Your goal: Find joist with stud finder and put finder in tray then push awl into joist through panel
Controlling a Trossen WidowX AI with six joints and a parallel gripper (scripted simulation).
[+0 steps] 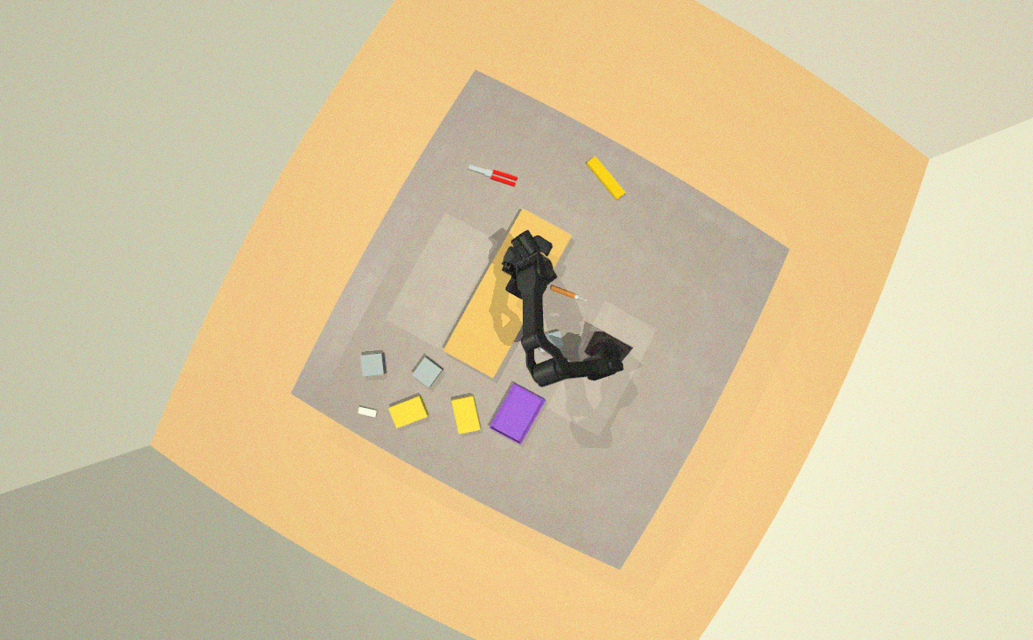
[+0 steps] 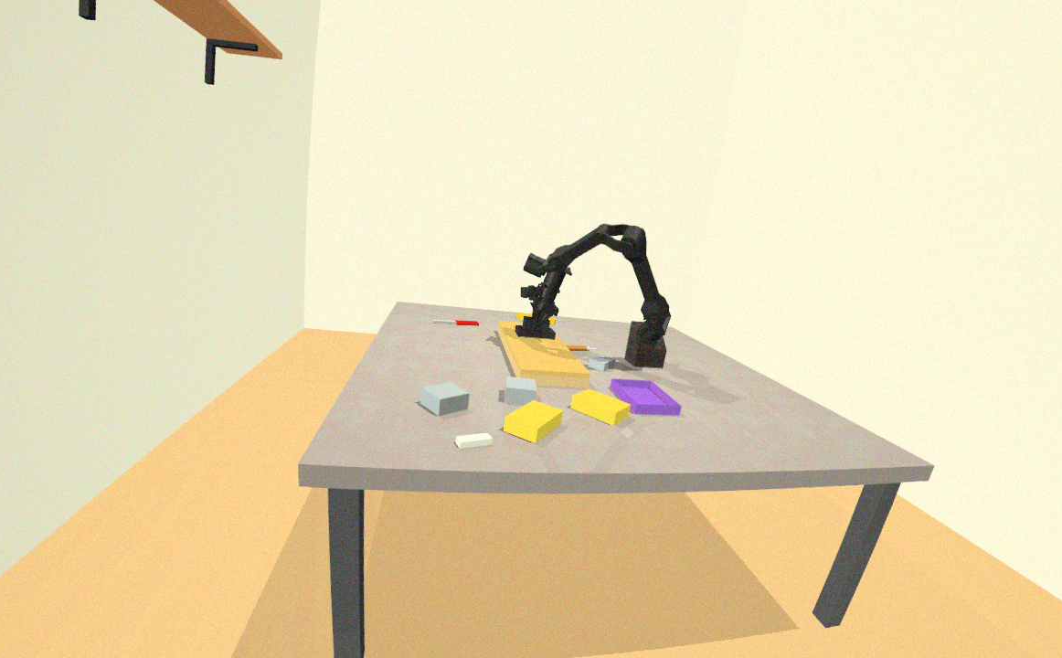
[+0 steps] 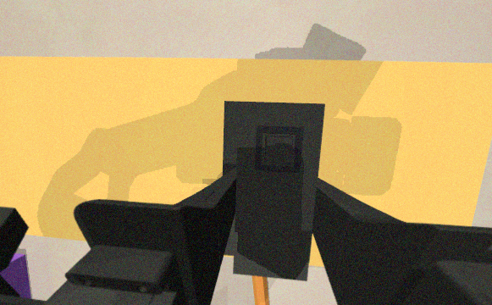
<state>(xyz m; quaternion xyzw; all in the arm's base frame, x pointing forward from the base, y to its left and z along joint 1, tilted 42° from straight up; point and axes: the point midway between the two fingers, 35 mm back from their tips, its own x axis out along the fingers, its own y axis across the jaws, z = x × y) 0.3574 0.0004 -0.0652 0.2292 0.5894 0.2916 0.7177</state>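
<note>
Now: the purple tray 38 cm to the left of my gripper tip, 27 cm behind it and 5 cm below it. Also, from my gripper tip: stud finder 2 cm above, 1 cm ahead; then yellow bar 42 cm to the right, 6 cm below, 4 cm behind; then awl 18 cm behind, 6 cm below, 4 cm to the right.
</note>
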